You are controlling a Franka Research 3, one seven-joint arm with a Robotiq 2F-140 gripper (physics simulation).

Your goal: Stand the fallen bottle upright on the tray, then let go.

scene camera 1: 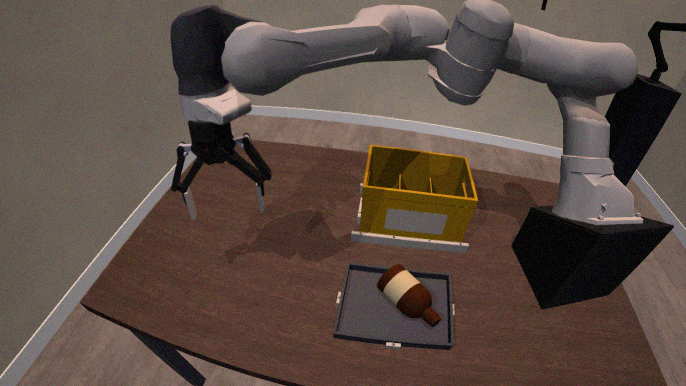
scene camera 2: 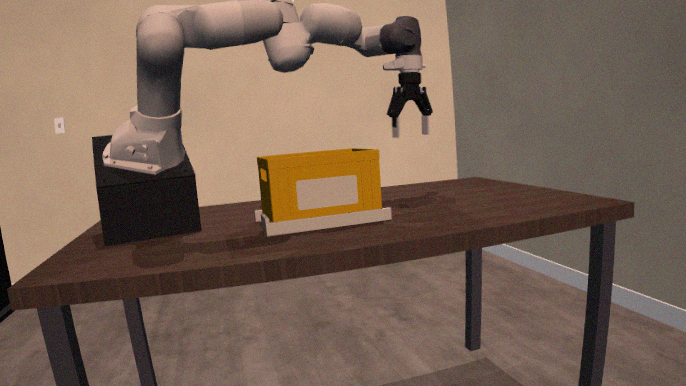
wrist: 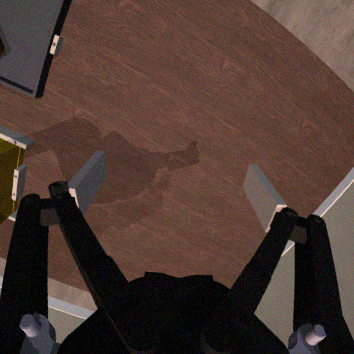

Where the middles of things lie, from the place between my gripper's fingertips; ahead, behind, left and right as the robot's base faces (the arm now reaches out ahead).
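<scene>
Brown bottle (scene camera 1: 397,284): from my hand, 150 mm below, 390 mm behind, 10 mm to the left of it.
</scene>
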